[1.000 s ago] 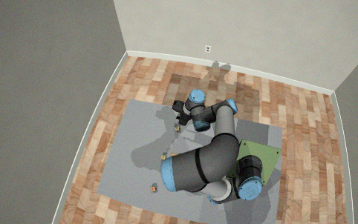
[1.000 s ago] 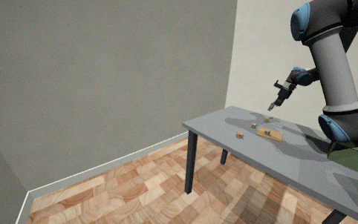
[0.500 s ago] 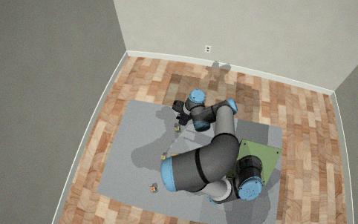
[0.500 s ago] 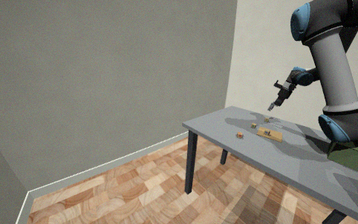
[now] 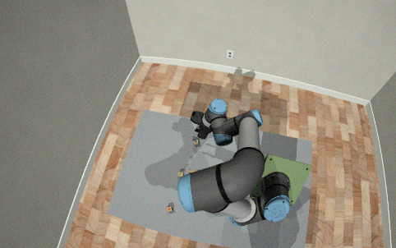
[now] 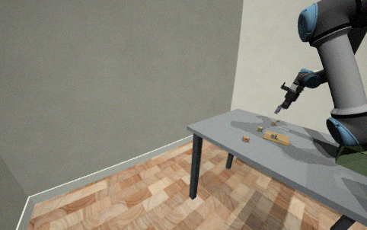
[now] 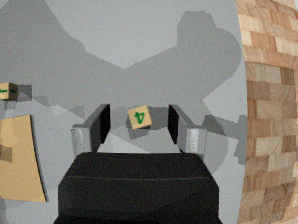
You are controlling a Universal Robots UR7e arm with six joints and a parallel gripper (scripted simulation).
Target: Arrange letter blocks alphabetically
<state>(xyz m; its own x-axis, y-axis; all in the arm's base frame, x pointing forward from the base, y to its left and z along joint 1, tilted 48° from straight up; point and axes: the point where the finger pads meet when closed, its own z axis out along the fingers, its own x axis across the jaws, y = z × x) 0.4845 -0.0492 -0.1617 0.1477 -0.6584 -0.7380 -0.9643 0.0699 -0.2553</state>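
My hand is 220 mm to the right of the mat, 110 mm past it and 110 mm above it. Also, from my hand: block 220 mm to the left, 100 mm below, 10 mm ahead.
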